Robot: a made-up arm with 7 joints. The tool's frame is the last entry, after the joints. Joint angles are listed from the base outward. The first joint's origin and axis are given. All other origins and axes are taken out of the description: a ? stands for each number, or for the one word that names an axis. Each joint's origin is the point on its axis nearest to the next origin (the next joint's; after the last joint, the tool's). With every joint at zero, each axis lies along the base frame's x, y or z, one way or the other. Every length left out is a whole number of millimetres.
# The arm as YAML. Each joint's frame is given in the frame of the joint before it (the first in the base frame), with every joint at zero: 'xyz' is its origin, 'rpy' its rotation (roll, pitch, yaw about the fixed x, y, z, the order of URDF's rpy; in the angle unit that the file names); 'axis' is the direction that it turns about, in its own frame. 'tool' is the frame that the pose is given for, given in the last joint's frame.
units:
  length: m
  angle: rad
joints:
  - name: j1
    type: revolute
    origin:
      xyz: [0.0, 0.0, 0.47]
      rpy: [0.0, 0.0, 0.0]
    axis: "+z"
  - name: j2
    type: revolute
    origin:
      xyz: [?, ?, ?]
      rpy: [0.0, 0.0, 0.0]
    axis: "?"
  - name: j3
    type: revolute
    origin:
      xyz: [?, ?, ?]
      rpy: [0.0, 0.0, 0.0]
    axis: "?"
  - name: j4
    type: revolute
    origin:
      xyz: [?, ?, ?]
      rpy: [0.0, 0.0, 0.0]
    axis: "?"
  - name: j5
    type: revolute
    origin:
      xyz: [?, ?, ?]
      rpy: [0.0, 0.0, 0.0]
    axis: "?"
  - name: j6
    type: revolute
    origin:
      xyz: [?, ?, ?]
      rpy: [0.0, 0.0, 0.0]
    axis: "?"
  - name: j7
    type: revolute
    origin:
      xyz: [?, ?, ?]
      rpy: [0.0, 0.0, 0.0]
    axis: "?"
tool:
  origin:
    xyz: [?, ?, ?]
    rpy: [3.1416, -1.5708, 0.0]
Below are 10 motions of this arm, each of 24 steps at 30 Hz.
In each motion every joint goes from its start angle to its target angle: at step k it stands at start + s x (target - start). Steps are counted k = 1, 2, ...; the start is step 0. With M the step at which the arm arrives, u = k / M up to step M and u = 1 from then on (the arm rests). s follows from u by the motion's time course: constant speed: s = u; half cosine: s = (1 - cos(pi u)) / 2; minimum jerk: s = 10 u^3 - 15 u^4 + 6 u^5.
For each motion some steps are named. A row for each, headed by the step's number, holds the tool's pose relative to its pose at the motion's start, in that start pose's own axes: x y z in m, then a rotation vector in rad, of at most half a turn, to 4 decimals.
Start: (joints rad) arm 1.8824 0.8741 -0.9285 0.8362 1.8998 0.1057 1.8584
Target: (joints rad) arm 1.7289 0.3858 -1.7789 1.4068 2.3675 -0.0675 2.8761
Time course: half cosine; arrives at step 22
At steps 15, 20, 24:
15: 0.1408 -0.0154 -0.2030 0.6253 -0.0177 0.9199
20: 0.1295 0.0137 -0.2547 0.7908 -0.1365 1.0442
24: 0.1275 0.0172 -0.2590 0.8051 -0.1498 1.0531

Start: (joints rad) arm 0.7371 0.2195 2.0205 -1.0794 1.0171 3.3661 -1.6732
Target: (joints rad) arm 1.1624 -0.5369 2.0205 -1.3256 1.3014 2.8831 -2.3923
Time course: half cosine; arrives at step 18
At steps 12, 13, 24:
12: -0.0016 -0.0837 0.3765 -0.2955 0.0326 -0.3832
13: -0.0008 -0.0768 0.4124 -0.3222 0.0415 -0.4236
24: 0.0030 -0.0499 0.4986 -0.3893 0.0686 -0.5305

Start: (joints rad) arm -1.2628 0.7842 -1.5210 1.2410 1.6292 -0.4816 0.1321
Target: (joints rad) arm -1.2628 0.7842 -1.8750 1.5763 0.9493 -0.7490 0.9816
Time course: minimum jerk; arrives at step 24
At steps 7, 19, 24:
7: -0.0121 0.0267 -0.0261 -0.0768 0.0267 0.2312
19: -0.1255 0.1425 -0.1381 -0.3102 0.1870 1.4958
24: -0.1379 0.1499 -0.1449 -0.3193 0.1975 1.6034

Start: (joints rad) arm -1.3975 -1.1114 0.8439 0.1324 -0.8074 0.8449 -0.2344
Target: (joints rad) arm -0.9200 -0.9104 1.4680 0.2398 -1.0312 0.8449 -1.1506
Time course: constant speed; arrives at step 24
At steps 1, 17, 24:
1: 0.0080 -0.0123 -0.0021 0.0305 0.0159 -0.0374
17: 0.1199 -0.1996 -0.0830 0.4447 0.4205 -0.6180
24: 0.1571 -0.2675 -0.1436 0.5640 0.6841 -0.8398

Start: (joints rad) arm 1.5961 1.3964 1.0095 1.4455 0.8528 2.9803 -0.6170
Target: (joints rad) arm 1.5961 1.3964 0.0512 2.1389 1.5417 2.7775 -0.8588
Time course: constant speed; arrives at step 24
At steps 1, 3, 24:
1: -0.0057 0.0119 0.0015 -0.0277 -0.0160 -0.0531
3: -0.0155 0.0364 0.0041 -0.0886 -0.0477 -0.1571
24: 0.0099 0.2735 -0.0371 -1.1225 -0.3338 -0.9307

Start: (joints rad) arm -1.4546 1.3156 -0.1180 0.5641 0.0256 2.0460 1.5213
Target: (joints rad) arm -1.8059 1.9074 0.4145 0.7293 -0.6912 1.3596 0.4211
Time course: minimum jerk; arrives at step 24
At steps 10, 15, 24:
10: -0.1065 -0.1493 0.0215 -0.0131 -0.2340 -0.4833
15: -0.2394 -0.3121 -0.0192 0.1095 -0.4617 -1.0669
24: -0.3333 -0.4229 -0.0953 0.2836 -0.5650 -1.5179

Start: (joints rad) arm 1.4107 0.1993 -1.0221 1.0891 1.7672 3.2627 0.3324
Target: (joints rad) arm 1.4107 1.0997 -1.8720 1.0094 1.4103 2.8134 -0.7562
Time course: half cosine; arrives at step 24
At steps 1, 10, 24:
1: -0.0006 -0.0013 0.0024 0.0007 0.0022 -0.0014
10: -0.0016 -0.0997 0.2262 0.0285 0.2301 -0.1923
24: 0.2232 -0.1285 0.5808 -0.2126 0.6758 -0.8408

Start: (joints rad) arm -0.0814 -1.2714 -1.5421 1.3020 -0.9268 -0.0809 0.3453
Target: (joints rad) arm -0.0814 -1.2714 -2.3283 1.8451 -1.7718 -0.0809 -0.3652
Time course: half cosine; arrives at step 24
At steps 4, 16, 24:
4: 0.0037 0.0007 0.0207 -0.0857 -0.0375 -0.0422
16: -0.0185 0.0292 0.2426 -0.7235 -0.6579 -0.6252
24: -0.0576 0.0447 0.3204 -0.8214 -0.9557 -0.8899

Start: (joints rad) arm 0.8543 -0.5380 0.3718 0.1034 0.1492 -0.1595 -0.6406
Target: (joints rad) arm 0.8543 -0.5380 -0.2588 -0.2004 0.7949 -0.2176 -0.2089
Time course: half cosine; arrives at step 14
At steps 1, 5, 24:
1: -0.0002 0.0001 -0.0011 -0.0017 0.0027 0.0056
5: -0.0024 -0.0017 -0.0240 -0.0357 0.0595 0.1116
24: 0.0177 -0.0403 -0.0660 -0.0957 0.1607 0.2736

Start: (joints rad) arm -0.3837 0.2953 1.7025 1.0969 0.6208 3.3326 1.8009
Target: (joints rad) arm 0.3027 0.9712 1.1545 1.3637 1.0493 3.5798 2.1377
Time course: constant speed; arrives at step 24
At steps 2, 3, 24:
2: -0.0209 -0.0041 -0.0185 -0.0093 -0.0058 0.0509
3: -0.0314 -0.0069 -0.0271 -0.0122 -0.0092 0.0768
24: -0.2227 -0.1647 -0.1076 0.2195 -0.0854 0.6761

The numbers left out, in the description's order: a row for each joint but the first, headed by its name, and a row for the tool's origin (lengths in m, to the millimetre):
j2: xyz 0.0 -0.059 0.0, axis -y
j3: xyz 0.0 0.0 0.37, axis +z
j4: xyz 0.025 0.054 0.0, axis +y
j5: xyz -0.014 0.0 0.324, axis +z
j6: xyz 0.0 -0.085 0.0, axis -y
j7: xyz 0.011 0.0 0.083, axis +x
tool: xyz 0.0 0.0 0.0

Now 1 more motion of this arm.
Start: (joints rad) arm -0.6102 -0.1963 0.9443 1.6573 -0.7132 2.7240 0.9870
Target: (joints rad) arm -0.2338 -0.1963 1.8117 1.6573 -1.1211 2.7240 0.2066
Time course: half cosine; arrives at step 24
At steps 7, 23, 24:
7: -0.0342 -0.0532 0.0418 0.2287 -0.0413 -0.0276
23: -0.0506 -0.3361 0.0669 1.1420 0.3374 -0.1302
24: -0.0501 -0.3375 0.0664 1.1459 0.3418 -0.1303

